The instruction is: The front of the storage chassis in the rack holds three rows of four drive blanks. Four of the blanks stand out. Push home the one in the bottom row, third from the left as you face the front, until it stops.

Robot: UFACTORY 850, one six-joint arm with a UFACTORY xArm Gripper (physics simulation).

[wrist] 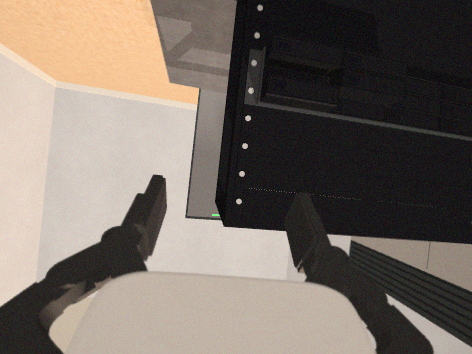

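Note:
The storage chassis [360, 118] shows in the upper right of the wrist view, its lower edge a thin grey line and its left ear beside a column of white dots. Its dark drive blanks [300, 90] are in deep shadow; at the left end some edges show at different depths. The third blank from the left in the bottom row cannot be made out clearly. My gripper [230, 199] is open and empty. Its fingers point toward the rack's lower left corner, below and left of the blanks, and the right fingertip overlaps the rack's lower front in the view.
The black rack [325, 155] fills the right, with a plain front below the chassis. A grey panel [202, 165] with a small green mark stands behind its left edge. An orange-tan surface [100, 45] is at upper left, pale walls at left, and a dark ribbed strip [415, 292] at lower right.

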